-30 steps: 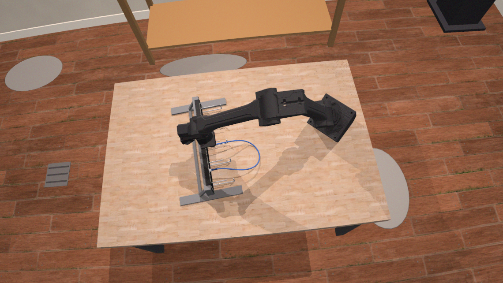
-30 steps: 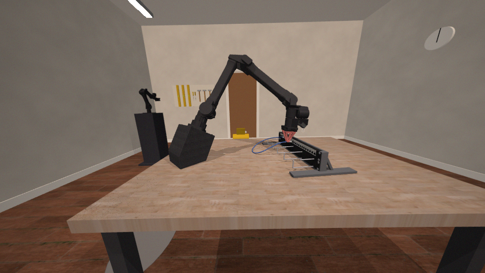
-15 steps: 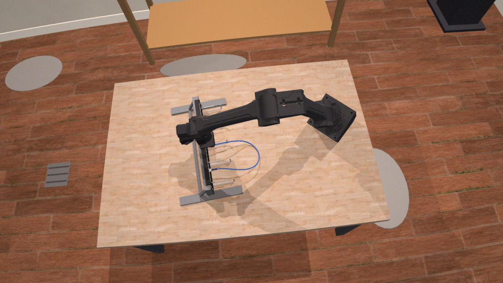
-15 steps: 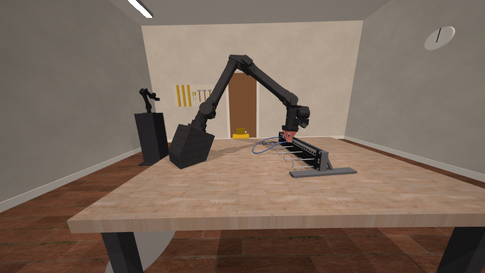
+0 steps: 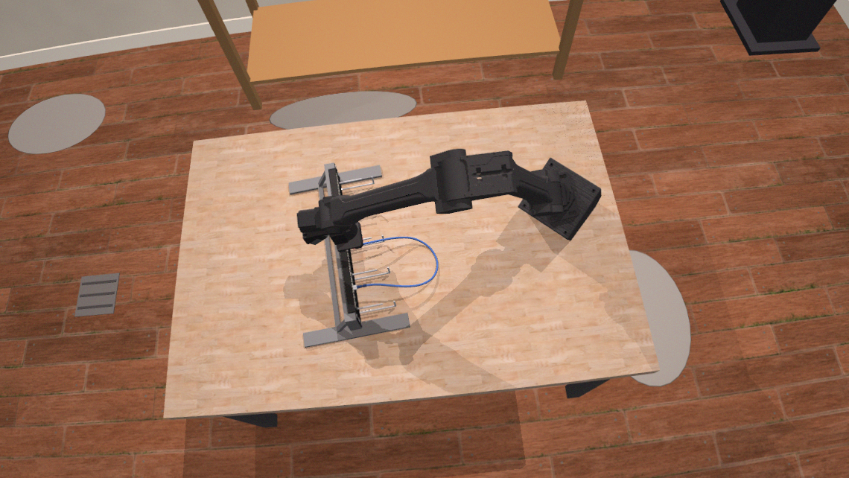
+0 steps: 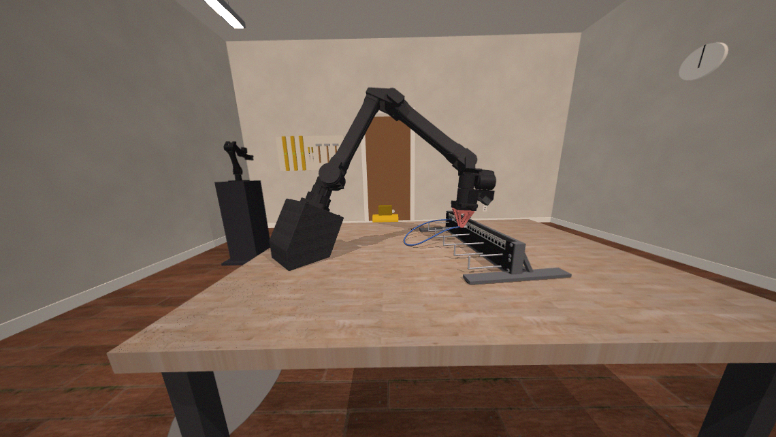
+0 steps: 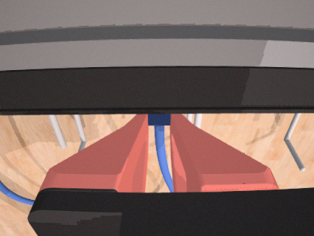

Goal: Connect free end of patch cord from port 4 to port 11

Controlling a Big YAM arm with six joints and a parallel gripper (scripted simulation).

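Right now my hand is 20 mm short of the white plug.
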